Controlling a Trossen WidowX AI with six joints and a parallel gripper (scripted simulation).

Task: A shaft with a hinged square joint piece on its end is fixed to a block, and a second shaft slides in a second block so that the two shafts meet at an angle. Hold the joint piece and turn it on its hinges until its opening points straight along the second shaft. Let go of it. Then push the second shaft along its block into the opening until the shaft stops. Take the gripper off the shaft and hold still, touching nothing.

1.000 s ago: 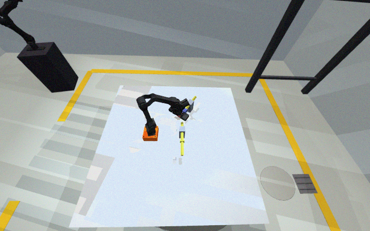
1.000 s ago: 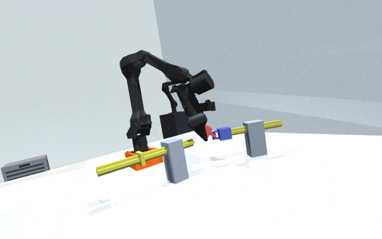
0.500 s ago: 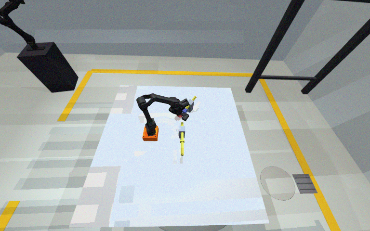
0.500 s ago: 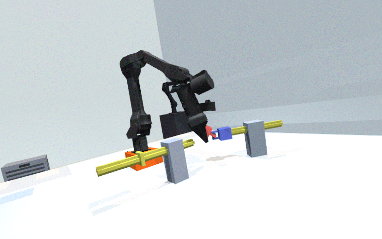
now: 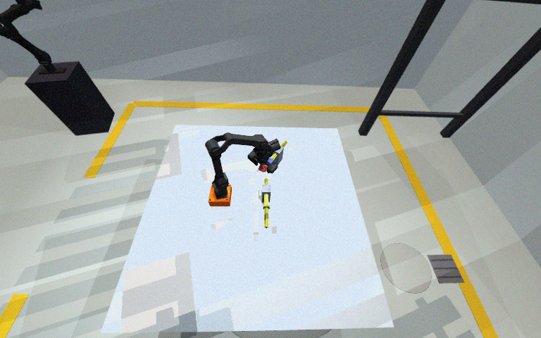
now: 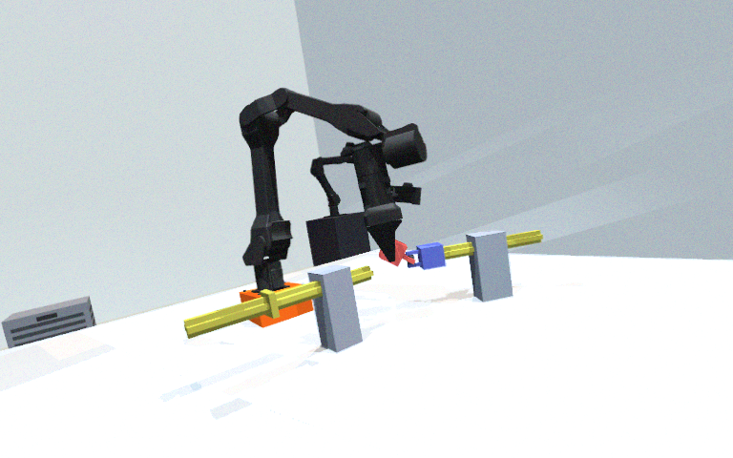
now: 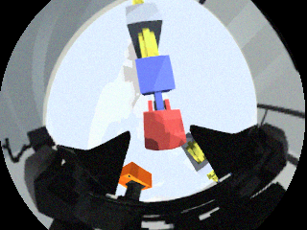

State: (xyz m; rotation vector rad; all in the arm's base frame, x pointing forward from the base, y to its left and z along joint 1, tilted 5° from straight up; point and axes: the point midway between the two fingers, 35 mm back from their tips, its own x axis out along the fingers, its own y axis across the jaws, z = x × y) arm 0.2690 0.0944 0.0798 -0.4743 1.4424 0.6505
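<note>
Now: gripper tip 10 mm to the right of the red square joint piece, 10 mm below it and 10 mm short of it.
</note>
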